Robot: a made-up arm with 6 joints.
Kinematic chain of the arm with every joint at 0, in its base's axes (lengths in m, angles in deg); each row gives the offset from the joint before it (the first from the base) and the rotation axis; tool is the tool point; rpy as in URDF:
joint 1: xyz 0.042 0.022 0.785 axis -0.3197 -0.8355 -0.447
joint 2: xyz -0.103 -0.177 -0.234 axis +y
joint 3: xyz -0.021 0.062 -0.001 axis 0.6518 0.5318 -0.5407
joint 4: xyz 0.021 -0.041 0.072 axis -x
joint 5: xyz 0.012 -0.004 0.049 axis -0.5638 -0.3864 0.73
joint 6: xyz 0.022 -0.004 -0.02 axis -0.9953 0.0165 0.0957
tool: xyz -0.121 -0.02 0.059 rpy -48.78 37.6 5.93
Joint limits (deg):
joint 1: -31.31..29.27
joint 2: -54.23..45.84
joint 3: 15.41..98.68
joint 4: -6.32..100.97
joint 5: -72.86..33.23
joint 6: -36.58..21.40
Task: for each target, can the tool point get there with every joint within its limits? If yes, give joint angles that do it. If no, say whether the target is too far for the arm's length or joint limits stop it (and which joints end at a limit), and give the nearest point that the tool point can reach.
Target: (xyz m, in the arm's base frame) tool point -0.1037 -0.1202 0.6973
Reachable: yes | joints 14.74 4.85 26.07 34.01 -28.60 -19.67
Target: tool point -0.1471 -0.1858 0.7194
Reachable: yes | joints -18.35 -23.59 42.48 23.95 -27.92 0.55
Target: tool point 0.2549 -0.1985 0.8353
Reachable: no: joint limits stop it (at a limit: joint 1, joint 2, joint 5, joint 6) | nearest point 0.0831 -0.1680 0.7199 | short by 0.209 m
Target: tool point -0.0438 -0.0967 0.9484
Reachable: no: joint limits stop it (at a limit: joint 1, joint 3, joint 5, joint 6) | nearest point -0.0767 -0.1268 0.7816 | short by 0.173 m
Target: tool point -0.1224 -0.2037 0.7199
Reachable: yes | joints -24.58 -6.63 44.08 21.47 -23.68 -31.48
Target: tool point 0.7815 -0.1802 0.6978
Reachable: no: too far | nearest point 0.1070 -0.1557 0.6526 | short by 0.676 m
